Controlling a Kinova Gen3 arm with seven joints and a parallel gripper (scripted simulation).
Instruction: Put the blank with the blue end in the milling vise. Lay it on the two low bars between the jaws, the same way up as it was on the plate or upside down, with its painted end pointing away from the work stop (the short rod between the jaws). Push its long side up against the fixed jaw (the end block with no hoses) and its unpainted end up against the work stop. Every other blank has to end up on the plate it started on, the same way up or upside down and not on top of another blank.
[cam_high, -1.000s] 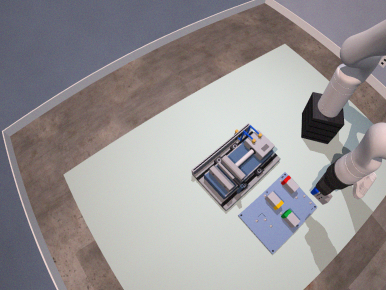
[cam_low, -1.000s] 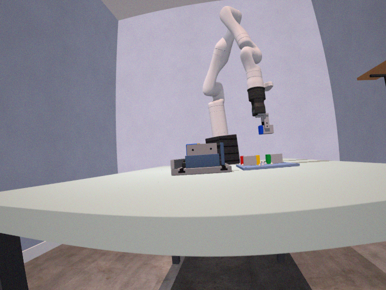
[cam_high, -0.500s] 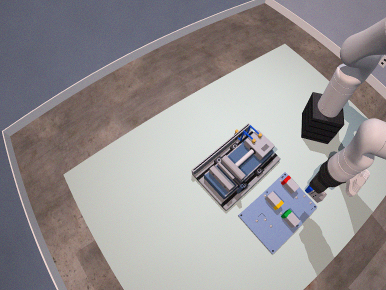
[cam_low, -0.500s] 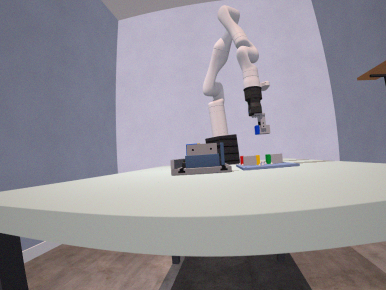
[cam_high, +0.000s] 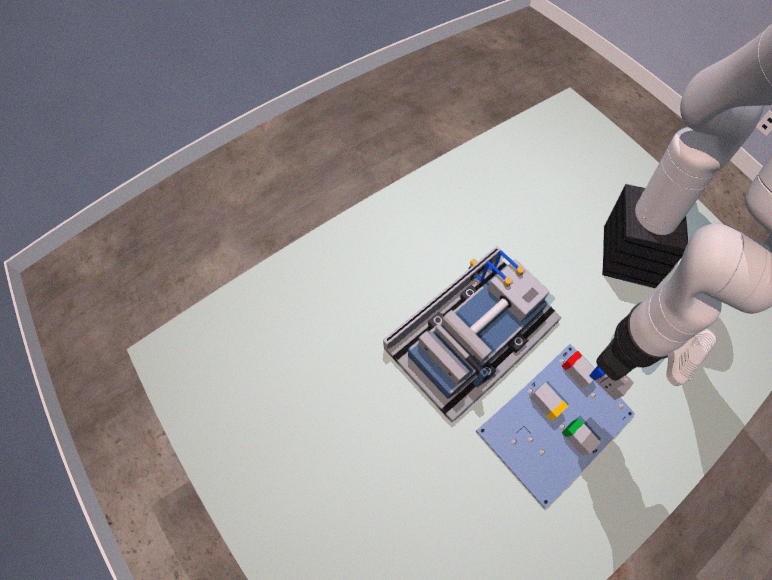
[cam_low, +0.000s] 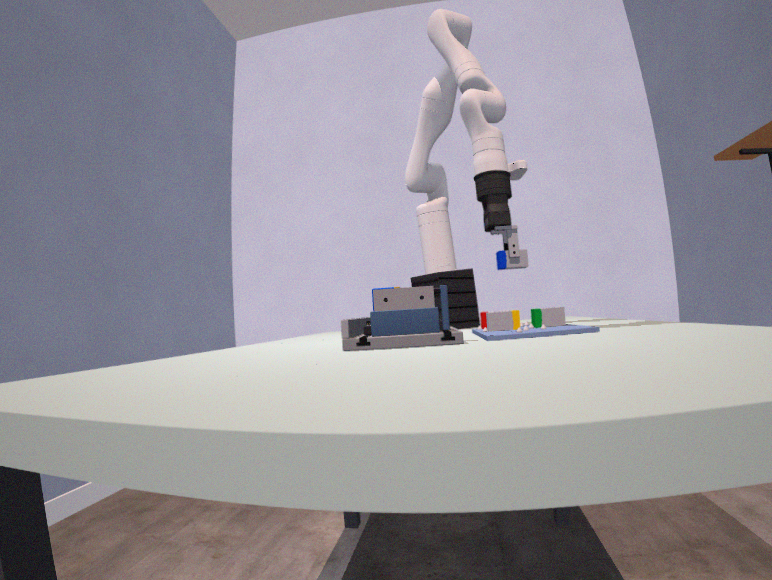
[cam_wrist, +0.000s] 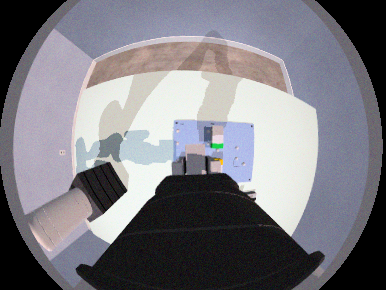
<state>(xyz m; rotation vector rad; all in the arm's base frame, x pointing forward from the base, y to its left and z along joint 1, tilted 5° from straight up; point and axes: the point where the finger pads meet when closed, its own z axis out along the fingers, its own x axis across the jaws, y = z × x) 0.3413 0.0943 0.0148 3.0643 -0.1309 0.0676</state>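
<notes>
Right now my hand is 13 cm short of the fixed jaw, 24 cm to the left of it and 9 cm above it. Round my hand: blank with blue end 2 cm below; blank with yellow end 5 cm ahead, 5 cm to the right, 14 cm below; red-ended blank 4 cm behind, 4 cm to the right, 14 cm below.
</notes>
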